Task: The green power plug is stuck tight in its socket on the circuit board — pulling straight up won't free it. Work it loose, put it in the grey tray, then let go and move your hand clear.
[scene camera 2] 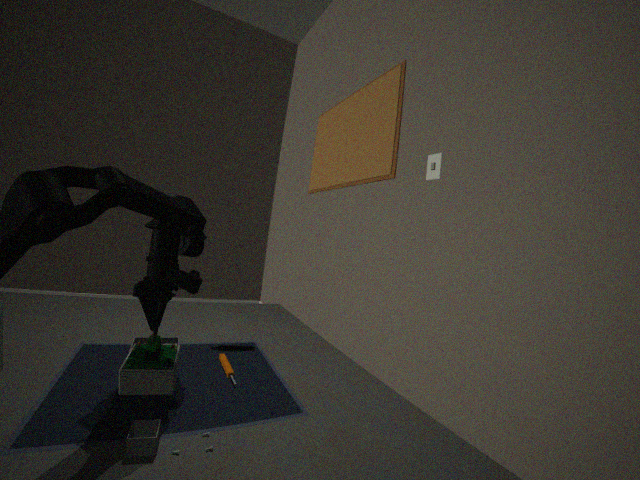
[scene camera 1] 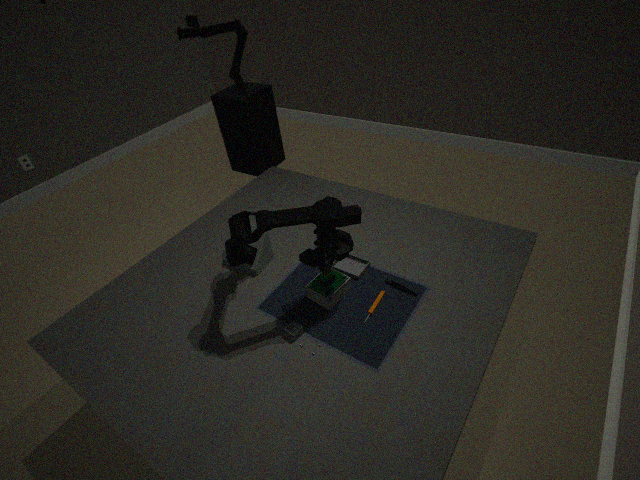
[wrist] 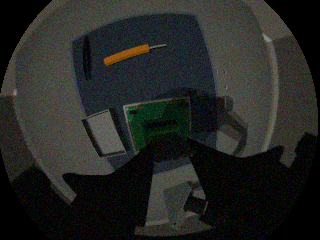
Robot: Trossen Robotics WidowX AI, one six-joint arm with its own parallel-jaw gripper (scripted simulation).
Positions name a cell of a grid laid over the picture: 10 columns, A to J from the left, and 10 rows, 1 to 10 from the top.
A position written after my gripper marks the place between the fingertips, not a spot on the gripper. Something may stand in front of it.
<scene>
my gripper: scene camera 2 C7; scene camera 1 F6; wrist F7
</scene>
